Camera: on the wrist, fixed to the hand. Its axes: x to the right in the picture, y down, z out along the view.
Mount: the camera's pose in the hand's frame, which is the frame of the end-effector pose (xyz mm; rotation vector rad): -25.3 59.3 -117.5 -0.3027 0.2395 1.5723
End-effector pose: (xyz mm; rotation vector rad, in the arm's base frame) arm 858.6 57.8 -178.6 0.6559 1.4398 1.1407
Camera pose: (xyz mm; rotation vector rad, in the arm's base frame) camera 739.8 24.9 -126.0 1.5333 0.6842 2.6106
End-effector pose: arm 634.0 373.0 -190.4 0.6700 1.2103 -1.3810
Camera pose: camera 667.2 499.2 -220.9 1.1750 0.6340 0.1923
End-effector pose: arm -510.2 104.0 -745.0 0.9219 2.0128 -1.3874
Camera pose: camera -453.0 222.8 -721.3 1.8739 0.8942 -0.0789
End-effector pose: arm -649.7 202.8 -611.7 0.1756 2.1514 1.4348
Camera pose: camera -698.4 122.1 -516.4 -1.3863 -1.2494 -1.8204
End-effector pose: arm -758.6 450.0 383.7 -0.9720 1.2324 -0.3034
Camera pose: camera -889.3 447.8 354.2 0.0198 1.9232 1.0455
